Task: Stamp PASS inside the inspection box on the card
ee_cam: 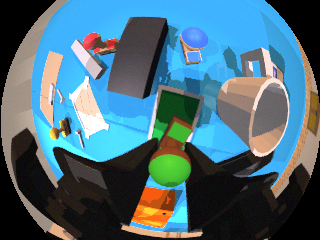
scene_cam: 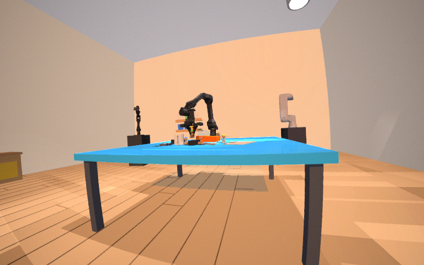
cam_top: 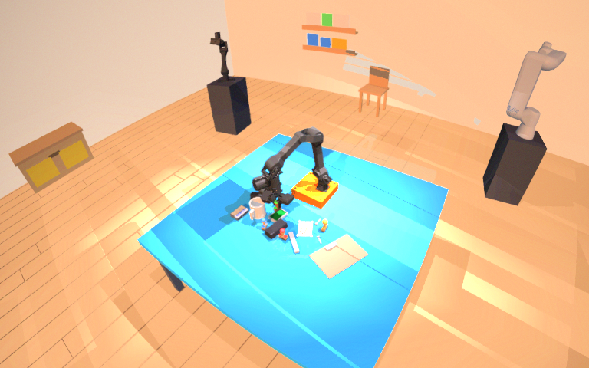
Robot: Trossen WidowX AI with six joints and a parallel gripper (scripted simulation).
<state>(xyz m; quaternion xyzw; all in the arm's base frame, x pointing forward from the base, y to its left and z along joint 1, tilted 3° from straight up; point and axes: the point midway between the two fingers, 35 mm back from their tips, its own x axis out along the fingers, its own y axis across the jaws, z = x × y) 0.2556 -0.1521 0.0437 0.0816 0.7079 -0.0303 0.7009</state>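
Now: gripper tip 70 mm above the green ink pad. Round my gripper tip: green-knobbed stamp right at my gripper tip; then white mug 40 mm ahead, 100 mm to the right, 40 mm below; then dark block 100 mm ahead, 40 mm to the left, 50 mm below.
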